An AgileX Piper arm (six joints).
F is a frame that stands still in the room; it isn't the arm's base.
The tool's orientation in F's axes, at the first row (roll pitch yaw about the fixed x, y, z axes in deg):
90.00 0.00 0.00
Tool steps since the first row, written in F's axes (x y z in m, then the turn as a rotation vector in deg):
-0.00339 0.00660 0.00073 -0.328 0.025 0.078
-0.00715 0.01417 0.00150 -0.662 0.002 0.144
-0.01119 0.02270 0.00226 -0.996 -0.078 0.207
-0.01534 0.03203 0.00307 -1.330 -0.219 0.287
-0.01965 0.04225 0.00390 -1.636 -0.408 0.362
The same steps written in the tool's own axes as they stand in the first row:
-0.00339 0.00073 -0.00660 -0.328 0.078 -0.025
-0.00715 0.00150 -0.01417 -0.662 0.144 -0.002
-0.01119 0.00226 -0.02270 -0.996 0.207 0.078
-0.01534 0.00307 -0.03203 -1.330 0.287 0.219
-0.01965 0.00390 -0.04225 -1.636 0.362 0.408

